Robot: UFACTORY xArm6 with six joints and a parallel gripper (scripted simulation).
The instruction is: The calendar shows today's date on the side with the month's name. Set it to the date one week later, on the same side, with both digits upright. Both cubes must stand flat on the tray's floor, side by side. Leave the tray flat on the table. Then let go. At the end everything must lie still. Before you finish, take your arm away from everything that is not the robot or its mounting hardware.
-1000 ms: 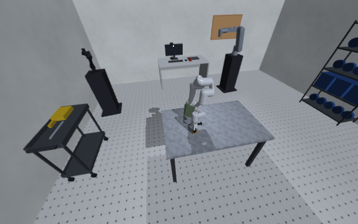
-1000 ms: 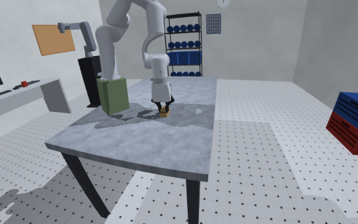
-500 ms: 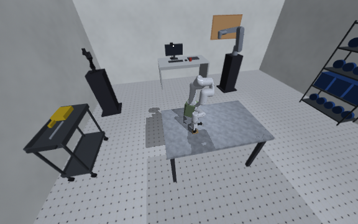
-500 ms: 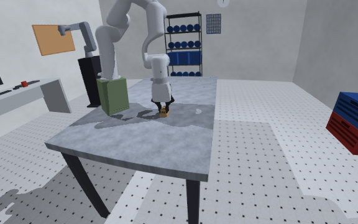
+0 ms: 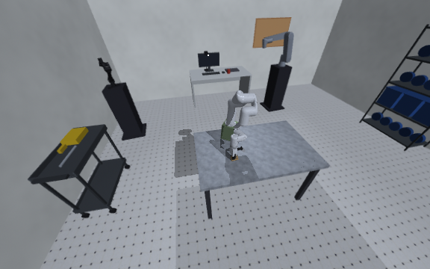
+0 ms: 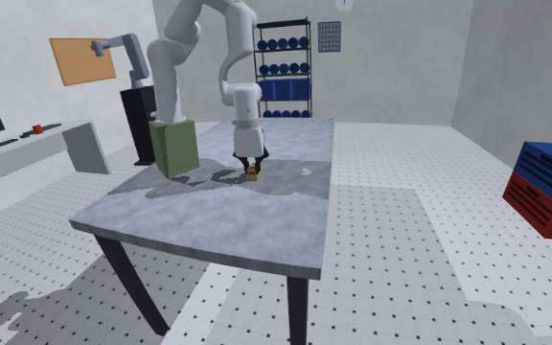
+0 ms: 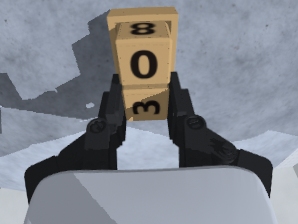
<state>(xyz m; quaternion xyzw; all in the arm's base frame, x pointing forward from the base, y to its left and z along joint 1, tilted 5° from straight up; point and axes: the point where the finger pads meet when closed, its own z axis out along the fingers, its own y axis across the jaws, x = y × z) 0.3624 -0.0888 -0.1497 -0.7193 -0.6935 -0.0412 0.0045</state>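
My hand is 30 mm above the tray and 20 mm to the right of it.
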